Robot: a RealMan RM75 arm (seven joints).
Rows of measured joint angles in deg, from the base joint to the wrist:
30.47, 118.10, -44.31, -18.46, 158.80, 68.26, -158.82
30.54, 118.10, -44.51, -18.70, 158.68, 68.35, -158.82
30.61, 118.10, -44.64, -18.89, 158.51, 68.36, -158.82
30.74, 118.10, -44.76, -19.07, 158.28, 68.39, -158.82
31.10, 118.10, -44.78, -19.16, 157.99, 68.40, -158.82
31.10, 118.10, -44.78, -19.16, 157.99, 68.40, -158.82
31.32, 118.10, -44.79, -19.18, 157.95, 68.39, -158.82
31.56, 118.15, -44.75, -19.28, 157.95, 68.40, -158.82
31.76, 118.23, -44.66, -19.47, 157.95, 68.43, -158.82
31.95, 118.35, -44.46, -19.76, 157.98, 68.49, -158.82
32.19, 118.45, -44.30, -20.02, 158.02, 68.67, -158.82
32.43, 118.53, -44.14, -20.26, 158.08, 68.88, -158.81
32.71, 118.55, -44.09, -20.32, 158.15, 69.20, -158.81
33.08, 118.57, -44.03, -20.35, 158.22, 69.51, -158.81
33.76, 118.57, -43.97, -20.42, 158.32, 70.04, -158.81
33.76, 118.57, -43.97, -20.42, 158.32, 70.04, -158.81
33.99, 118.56, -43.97, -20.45, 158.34, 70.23, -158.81
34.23, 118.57, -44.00, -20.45, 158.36, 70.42, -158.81
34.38, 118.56, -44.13, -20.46, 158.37, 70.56, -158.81
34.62, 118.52, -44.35, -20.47, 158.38, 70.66, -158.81
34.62, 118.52, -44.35, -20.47, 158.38, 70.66, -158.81
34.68, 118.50, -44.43, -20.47, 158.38, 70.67, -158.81
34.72, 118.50, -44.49, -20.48, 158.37, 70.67, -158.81
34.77, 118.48, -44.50, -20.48, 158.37, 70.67, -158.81
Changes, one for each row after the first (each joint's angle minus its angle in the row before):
0.07, 0.00, -0.20, -0.24, -0.12, 0.09, 0.00
0.07, 0.00, -0.13, -0.19, -0.17, 0.01, 0.00
0.13, 0.00, -0.12, -0.18, -0.23, 0.03, 0.00
0.36, 0.00, -0.02, -0.09, -0.29, 0.01, 0.00
0.00, 0.00, 0.00, 0.00, 0.00, 0.00, 0.00
0.22, 0.00, -0.01, -0.02, -0.04, -0.01, 0.00
0.24, 0.05, 0.04, -0.10, 0.00, 0.01, 0.00
0.20, 0.08, 0.09, -0.19, 0.00, 0.03, 0.00
0.19, 0.12, 0.20, -0.29, 0.03, 0.06, 0.00
0.24, 0.10, 0.16, -0.26, 0.04, 0.18, 0.00
0.24, 0.08, 0.16, -0.24, 0.06, 0.21, 0.01
0.28, 0.02, 0.05, -0.06, 0.07, 0.32, 0.00
0.37, 0.02, 0.06, -0.03, 0.07, 0.31, 0.00
0.68, 0.00, 0.06, -0.07, 0.10, 0.53, 0.00
0.00, 0.00, 0.00, 0.00, 0.00, 0.00, 0.00
0.23, -0.01, 0.00, -0.03, 0.02, 0.19, 0.00
0.24, 0.01, -0.03, 0.00, 0.02, 0.19, 0.00
0.15, -0.01, -0.13, -0.01, 0.01, 0.14, 0.00
0.24, -0.04, -0.22, -0.01, 0.01, 0.10, 0.00
0.00, 0.00, 0.00, 0.00, 0.00, 0.00, 0.00
0.06, -0.02, -0.08, 0.00, 0.00, 0.01, 0.00
0.04, 0.00, -0.06, -0.01, -0.01, 0.00, 0.00
0.05, -0.02, -0.01, 0.00, 0.00, 0.00, 0.00

